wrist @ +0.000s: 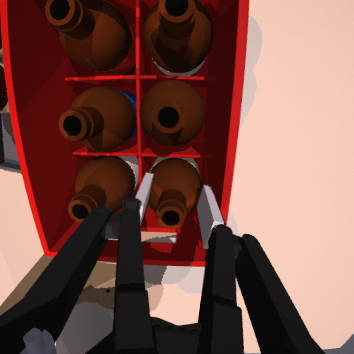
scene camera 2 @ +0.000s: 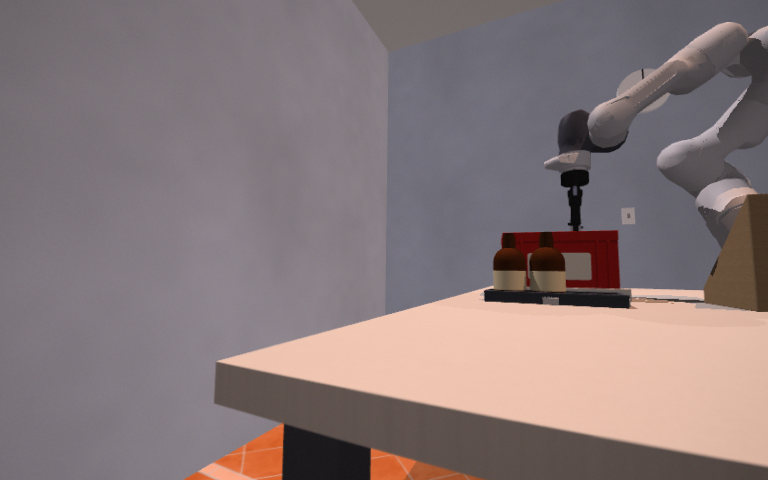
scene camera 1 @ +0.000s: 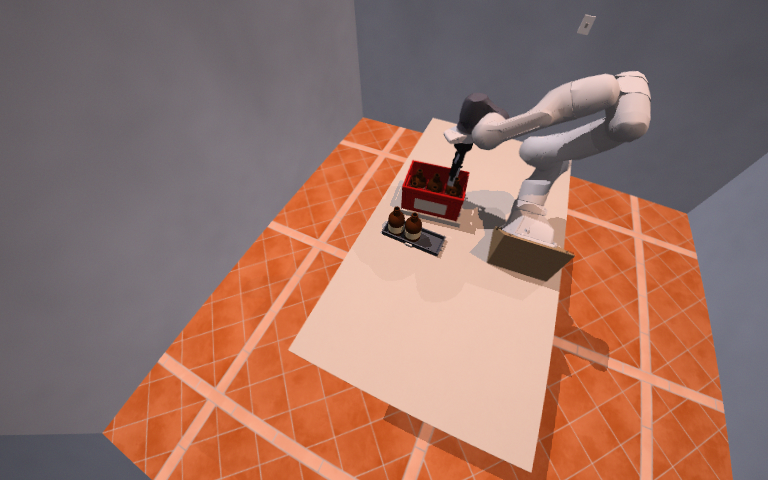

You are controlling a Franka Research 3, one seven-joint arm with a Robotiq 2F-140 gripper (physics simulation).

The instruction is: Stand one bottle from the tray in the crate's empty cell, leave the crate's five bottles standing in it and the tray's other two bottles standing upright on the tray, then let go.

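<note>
The red crate (scene camera 1: 407,198) (scene camera 2: 606,260) (wrist: 239,100) has a bottle in each of its six cells. In the wrist view, the near right cell holds a brown bottle (wrist: 174,187), which looks seated and upright. My gripper (scene camera 1: 451,182) (scene camera 2: 575,228) (wrist: 175,190) is partly open over that cell, its fingers on either side of this bottle's neck, with gaps and no grip. The other crate bottles, such as the near left one (wrist: 107,180), look standing; their bases are hidden. Two brown bottles (scene camera 1: 396,220) (scene camera 1: 414,226) (scene camera 2: 509,274) (scene camera 2: 547,274) stand upright on the dark tray (scene camera 1: 437,251) (scene camera 2: 600,300).
The crate's walls and red dividers (wrist: 138,100) surround the fingers closely. The neighbouring bottle (wrist: 175,95) stands just beyond the divider. The tray lies in front of the crate in the first scene view. A brown wedge-shaped block (scene camera 1: 526,257) (scene camera 2: 736,271) is by the arm's base.
</note>
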